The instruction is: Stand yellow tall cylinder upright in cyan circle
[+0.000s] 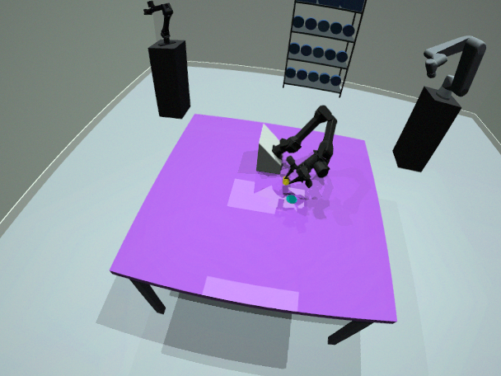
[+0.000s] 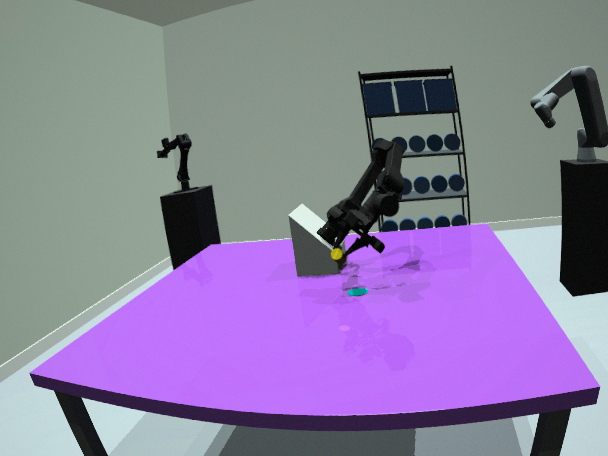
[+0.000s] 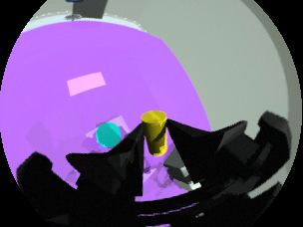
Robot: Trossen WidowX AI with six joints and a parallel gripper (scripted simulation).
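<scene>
Right now my gripper tip is 10 mm short of the cyan circle, 50 mm to the right of it and 110 mm above it. Round my gripper tip: yellow tall cylinder (20 mm behind, 10 mm below).
</scene>
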